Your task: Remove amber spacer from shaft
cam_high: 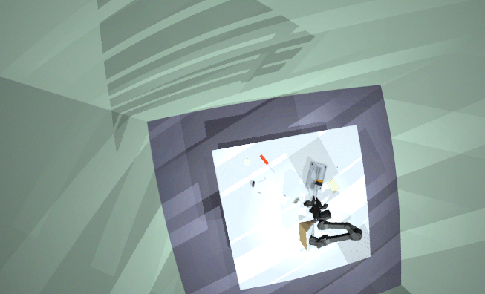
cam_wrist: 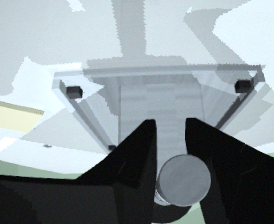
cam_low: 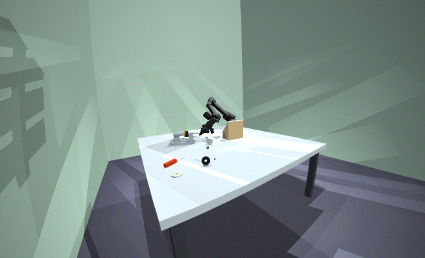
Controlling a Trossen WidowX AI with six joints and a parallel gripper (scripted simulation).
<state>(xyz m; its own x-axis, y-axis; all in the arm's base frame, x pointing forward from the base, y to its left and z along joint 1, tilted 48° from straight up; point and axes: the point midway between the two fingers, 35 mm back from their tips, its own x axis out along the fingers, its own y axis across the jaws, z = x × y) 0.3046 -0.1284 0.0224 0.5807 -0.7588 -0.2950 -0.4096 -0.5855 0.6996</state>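
Right now the thin shaft is 5 cm ahead of my gripper tip, 2 cm to the right of it and 2 cm above it. From my gripper tip the other things lie so: red-handled screwdriver: 33 cm to the left, 33 cm ahead, 5 cm below; pale yellow square: 21 cm to the right, 5 cm below, 2 cm ahead; white washer: 49 cm to the left, 38 cm ahead, 5 cm below.
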